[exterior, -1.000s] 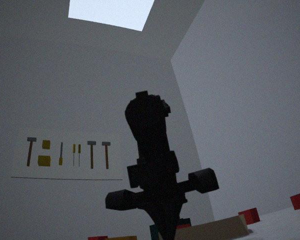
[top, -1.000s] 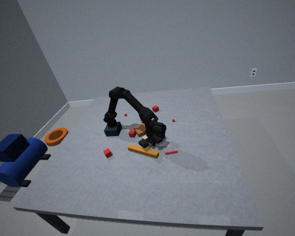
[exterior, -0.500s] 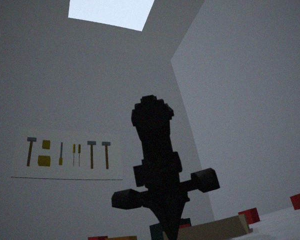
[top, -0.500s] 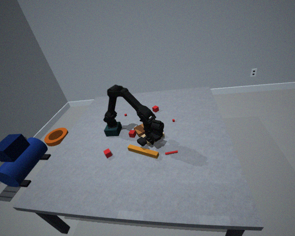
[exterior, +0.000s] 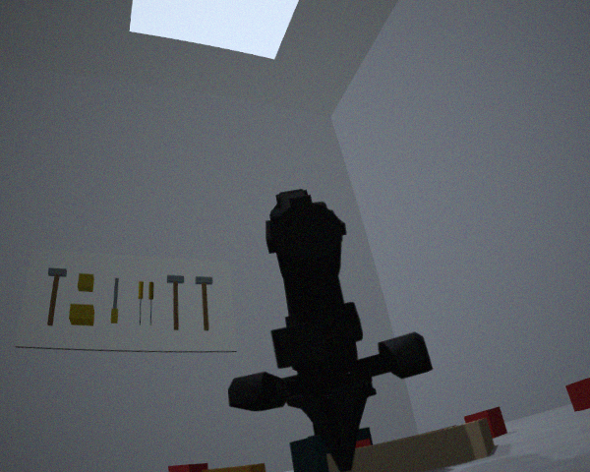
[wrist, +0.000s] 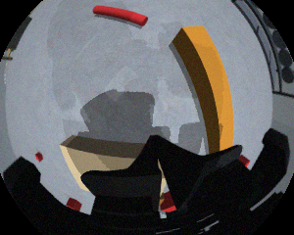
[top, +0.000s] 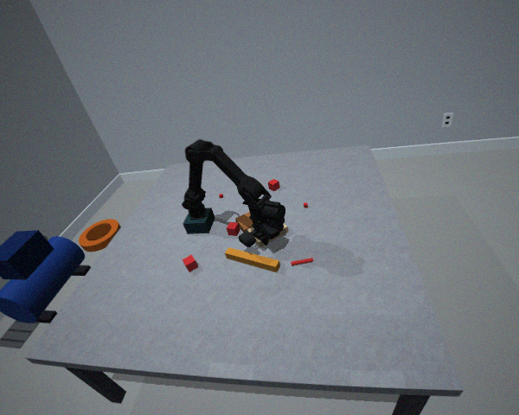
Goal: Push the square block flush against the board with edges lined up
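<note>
The tan board is 80 mm to the left of my gripper tip and 10 mm ahead of it. Round my gripper tip: brown square block 150 mm to the left, 70 mm behind; then long orange bar 70 mm to the right, 60 mm behind; then red stick 130 mm ahead, 110 mm to the right, 10 mm below.
</note>
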